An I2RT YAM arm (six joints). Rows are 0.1 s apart.
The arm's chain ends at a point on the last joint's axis. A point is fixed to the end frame.
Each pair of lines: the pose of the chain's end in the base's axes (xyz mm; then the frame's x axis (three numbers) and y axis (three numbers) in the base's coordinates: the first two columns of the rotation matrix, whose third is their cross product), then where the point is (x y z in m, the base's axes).
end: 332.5 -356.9 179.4 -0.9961 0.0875 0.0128 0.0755 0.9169 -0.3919
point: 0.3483 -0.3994 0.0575
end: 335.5 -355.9 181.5 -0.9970 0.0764 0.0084 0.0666 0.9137 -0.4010
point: 0.3522 -0.3995 0.0601
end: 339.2 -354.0 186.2 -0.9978 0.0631 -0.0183 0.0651 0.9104 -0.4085
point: 0.3596 -0.3985 0.0657
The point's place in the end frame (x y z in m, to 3 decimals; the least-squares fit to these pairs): -0.021 0.010 0.128
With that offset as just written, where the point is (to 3 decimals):
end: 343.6 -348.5 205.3 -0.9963 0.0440 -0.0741 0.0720 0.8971 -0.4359
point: 0.371 -0.397 0.088
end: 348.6 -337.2 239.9 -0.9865 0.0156 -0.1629 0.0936 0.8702 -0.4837
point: 0.387 -0.392 0.128
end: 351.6 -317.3 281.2 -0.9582 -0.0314 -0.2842 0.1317 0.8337 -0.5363
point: 0.406 -0.379 0.180
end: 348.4 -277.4 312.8 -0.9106 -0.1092 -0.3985 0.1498 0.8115 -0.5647
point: 0.418 -0.340 0.223
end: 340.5 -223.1 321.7 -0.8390 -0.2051 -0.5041 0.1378 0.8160 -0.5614
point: 0.427 -0.280 0.243
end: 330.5 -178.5 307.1 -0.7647 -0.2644 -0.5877 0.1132 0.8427 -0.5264
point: 0.429 -0.225 0.236
